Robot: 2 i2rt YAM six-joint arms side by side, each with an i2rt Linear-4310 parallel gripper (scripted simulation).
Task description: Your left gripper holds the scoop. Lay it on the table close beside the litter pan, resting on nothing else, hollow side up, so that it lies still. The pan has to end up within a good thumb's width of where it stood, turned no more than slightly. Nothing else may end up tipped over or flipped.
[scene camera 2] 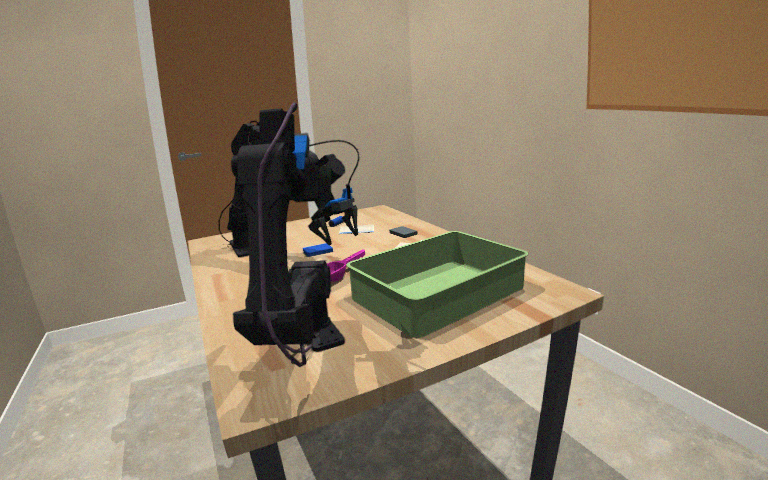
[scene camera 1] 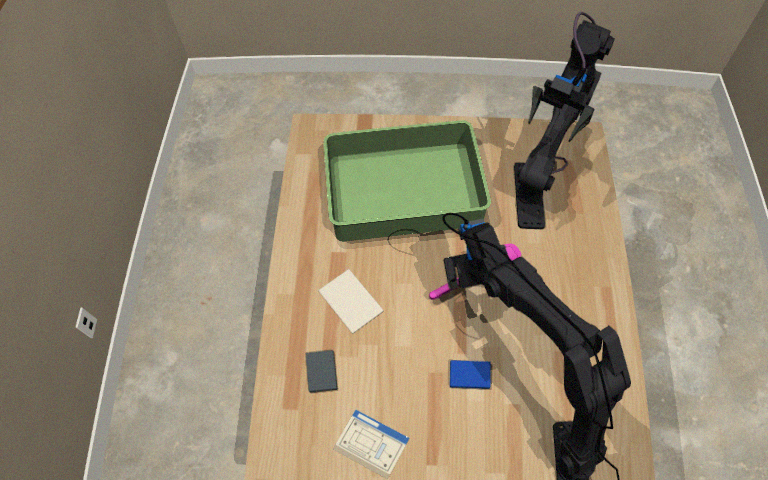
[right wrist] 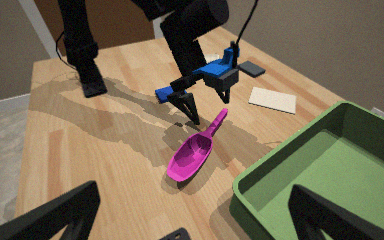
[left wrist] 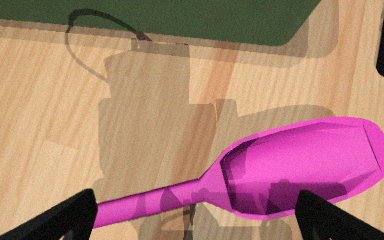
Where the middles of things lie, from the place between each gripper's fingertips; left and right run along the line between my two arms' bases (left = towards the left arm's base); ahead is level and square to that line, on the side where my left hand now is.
Right now my left hand (scene camera 2: 344,239) is 90 mm above the magenta scoop (left wrist: 264,172), 20 mm past it and 10 mm to the left of it. From my left hand the other things lie so: blue box (scene camera 1: 463,374) (230 mm to the left, 100 mm below, 10 mm ahead); green litter pan (scene camera 1: 391,181) (270 mm to the right, 130 mm ahead, 70 mm below); dark grey box (scene camera 1: 321,373) (340 mm ahead, 210 mm to the left, 100 mm below).
Now: right hand (scene camera 1: 549,131) 160 mm short of the magenta scoop, 210 mm to the right of it and 290 mm above it. Also, from my right hand: blue box (190 mm ahead, 450 mm to the left, 300 mm below); green litter pan (310 mm ahead, 50 mm to the right, 270 mm below); dark grey box (530 mm ahead, 420 mm to the left, 300 mm below).
